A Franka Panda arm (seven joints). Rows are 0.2 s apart.
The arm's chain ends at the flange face. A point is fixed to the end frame.
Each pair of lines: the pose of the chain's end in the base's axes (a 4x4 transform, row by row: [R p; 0 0 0 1], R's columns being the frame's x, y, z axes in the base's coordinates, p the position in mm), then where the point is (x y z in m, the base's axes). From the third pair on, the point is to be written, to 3 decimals.
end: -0.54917 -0.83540 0.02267 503.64; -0.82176 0.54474 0.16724 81.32; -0.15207 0.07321 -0.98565 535.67; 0 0 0 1
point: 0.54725 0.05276 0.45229
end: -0.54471 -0.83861 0.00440 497.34; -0.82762 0.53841 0.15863 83.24; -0.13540 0.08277 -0.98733 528.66; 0 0 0 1
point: 0.53976 0.05430 0.44479
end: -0.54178 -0.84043 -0.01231 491.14; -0.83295 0.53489 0.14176 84.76; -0.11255 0.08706 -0.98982 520.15; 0 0 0 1
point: 0.532 0.055 0.436
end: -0.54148 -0.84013 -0.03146 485.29; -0.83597 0.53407 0.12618 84.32; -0.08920 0.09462 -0.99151 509.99; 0 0 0 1
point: 0.525 0.053 0.426
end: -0.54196 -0.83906 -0.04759 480.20; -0.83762 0.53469 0.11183 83.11; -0.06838 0.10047 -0.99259 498.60; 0 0 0 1
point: 0.519 0.051 0.414
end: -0.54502 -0.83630 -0.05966 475.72; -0.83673 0.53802 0.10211 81.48; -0.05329 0.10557 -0.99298 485.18; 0 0 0 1
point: 0.513 0.048 0.401
